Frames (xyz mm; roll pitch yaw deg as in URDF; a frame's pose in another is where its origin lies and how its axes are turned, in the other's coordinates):
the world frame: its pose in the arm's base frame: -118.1 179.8 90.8 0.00 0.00 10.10
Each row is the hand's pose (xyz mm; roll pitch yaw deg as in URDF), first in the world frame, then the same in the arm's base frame.
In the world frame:
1: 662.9 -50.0 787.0 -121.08 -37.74 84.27
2: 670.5 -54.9 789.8 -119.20 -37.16 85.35
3: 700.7 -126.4 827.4 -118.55 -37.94 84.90
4: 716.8 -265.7 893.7 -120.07 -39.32 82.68
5: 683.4 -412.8 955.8 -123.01 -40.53 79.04
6: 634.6 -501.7 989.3 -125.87 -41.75 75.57
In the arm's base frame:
1: 543.3 246.8 877.8 -121.08 -37.74 94.37
2: 551.6 243.3 880.6 -119.20 -37.16 95.45
3: 593.9 178.2 918.2 -118.55 -37.94 95.00
4: 634.2 43.9 984.5 -120.07 -39.32 92.78
5: 627.1 -106.8 1046.6 -123.01 -40.53 89.14
6: 594.6 -202.8 1080.1 -125.87 -41.75 85.67

